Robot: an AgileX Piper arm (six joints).
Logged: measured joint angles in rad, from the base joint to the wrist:
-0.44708, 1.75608, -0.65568, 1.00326, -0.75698, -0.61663
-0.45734, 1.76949, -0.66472, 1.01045, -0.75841, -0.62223
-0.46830, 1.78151, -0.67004, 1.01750, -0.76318, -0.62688
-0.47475, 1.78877, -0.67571, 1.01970, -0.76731, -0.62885
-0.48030, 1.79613, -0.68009, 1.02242, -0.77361, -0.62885
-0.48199, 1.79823, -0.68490, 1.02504, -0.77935, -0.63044
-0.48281, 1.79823, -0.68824, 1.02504, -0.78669, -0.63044
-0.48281, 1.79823, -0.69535, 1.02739, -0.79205, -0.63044
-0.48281, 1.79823, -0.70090, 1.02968, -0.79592, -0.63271
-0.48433, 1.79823, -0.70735, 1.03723, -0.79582, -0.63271
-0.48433, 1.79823, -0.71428, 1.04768, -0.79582, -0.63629
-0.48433, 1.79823, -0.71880, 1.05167, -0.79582, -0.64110
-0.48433, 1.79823, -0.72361, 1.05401, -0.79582, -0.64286
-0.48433, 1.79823, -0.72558, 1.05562, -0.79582, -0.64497
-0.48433, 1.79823, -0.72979, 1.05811, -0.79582, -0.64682
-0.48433, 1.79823, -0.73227, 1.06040, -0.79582, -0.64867
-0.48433, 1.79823, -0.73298, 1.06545, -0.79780, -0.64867
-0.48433, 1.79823, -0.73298, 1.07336, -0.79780, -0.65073
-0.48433, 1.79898, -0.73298, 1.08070, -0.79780, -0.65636
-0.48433, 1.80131, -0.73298, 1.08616, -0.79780, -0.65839
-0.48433, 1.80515, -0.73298, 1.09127, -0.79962, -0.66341
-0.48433, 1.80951, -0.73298, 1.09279, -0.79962, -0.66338
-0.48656, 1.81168, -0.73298, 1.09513, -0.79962, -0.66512
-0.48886, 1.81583, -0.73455, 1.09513, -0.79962, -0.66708
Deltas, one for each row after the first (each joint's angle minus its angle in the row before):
-0.01026, 0.01341, -0.00904, 0.00719, -0.00143, -0.00560
-0.01096, 0.01202, -0.00532, 0.00705, -0.00477, -0.00465
-0.00645, 0.00726, -0.00567, 0.00220, -0.00413, -0.00197
-0.00555, 0.00736, -0.00438, 0.00272, -0.00630, 0.00000
-0.00169, 0.00210, -0.00481, 0.00262, -0.00574, -0.00159
-0.00082, 0.00000, -0.00334, 0.00000, -0.00734, 0.00000
0.00000, 0.00000, -0.00711, 0.00235, -0.00536, 0.00000
0.00000, 0.00000, -0.00555, 0.00229, -0.00387, -0.00227
-0.00152, 0.00000, -0.00645, 0.00755, 0.00010, 0.00000
0.00000, 0.00000, -0.00693, 0.01045, 0.00000, -0.00358
0.00000, 0.00000, -0.00452, 0.00399, 0.00000, -0.00481
0.00000, 0.00000, -0.00481, 0.00234, 0.00000, -0.00176
0.00000, 0.00000, -0.00197, 0.00161, 0.00000, -0.00211
0.00000, 0.00000, -0.00421, 0.00249, 0.00000, -0.00185
0.00000, 0.00000, -0.00248, 0.00229, 0.00000, -0.00185
0.00000, 0.00000, -0.00071, 0.00505, -0.00198, 0.00000
0.00000, 0.00000, 0.00000, 0.00791, 0.00000, -0.00206
0.00000, 0.00075, 0.00000, 0.00734, 0.00000, -0.00563
0.00000, 0.00233, 0.00000, 0.00546, 0.00000, -0.00203
0.00000, 0.00384, 0.00000, 0.00511, -0.00182, -0.00502
0.00000, 0.00436, 0.00000, 0.00152, 0.00000, 0.00003
-0.00223, 0.00217, 0.00000, 0.00234, 0.00000, -0.00174
-0.00230, 0.00415, -0.00157, 0.00000, 0.00000, -0.00196

